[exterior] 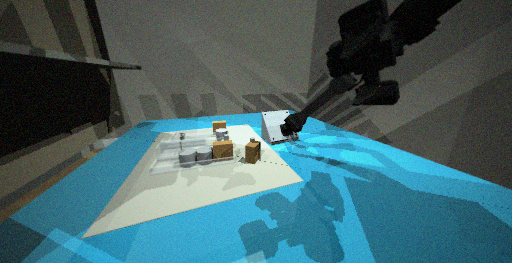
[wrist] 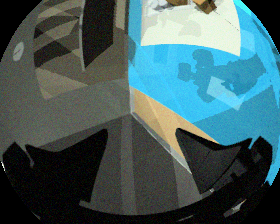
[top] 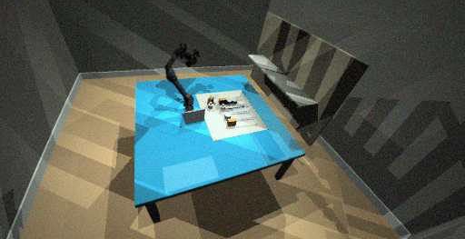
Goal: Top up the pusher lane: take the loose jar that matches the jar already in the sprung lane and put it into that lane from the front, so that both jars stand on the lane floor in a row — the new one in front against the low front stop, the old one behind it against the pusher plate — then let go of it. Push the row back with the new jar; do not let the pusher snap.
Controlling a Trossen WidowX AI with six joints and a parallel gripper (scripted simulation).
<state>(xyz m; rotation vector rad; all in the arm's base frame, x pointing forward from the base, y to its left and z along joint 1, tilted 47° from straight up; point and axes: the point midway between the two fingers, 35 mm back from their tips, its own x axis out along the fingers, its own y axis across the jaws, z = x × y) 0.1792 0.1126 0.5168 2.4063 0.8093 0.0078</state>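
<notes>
My gripper tip is 48 cm to the left of the cream mat, 31 cm above it and 19 cm short of it. From my gripper tip the other things lie so: pusher lane: 49 cm to the right, 29 cm below, 28 cm ahead.
</notes>
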